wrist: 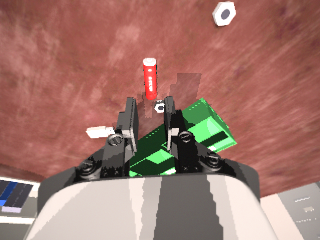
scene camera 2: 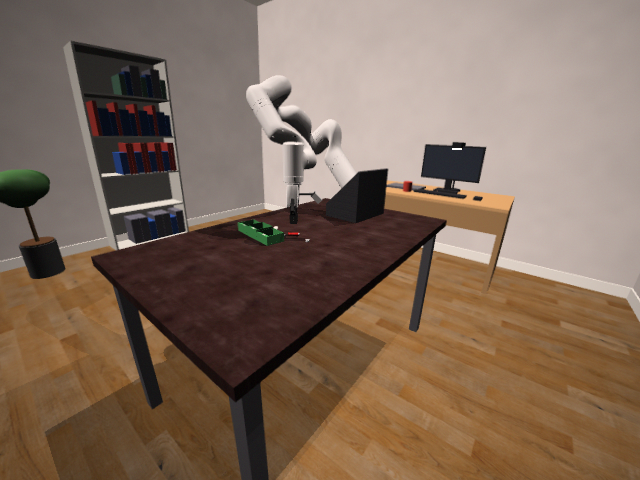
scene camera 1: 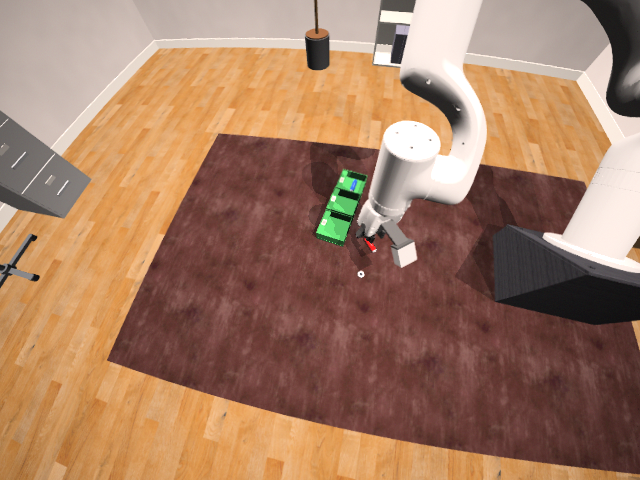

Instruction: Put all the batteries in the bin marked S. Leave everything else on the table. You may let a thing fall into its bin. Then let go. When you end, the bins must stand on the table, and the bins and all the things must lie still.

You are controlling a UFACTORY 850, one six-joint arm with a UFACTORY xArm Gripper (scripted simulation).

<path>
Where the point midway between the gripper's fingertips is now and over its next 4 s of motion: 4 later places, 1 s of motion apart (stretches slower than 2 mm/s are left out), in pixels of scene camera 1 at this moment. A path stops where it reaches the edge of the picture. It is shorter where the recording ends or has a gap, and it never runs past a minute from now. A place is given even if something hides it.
My gripper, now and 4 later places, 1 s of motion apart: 373, 236; 370, 245; 372, 240; 373, 232; 360, 192
</path>
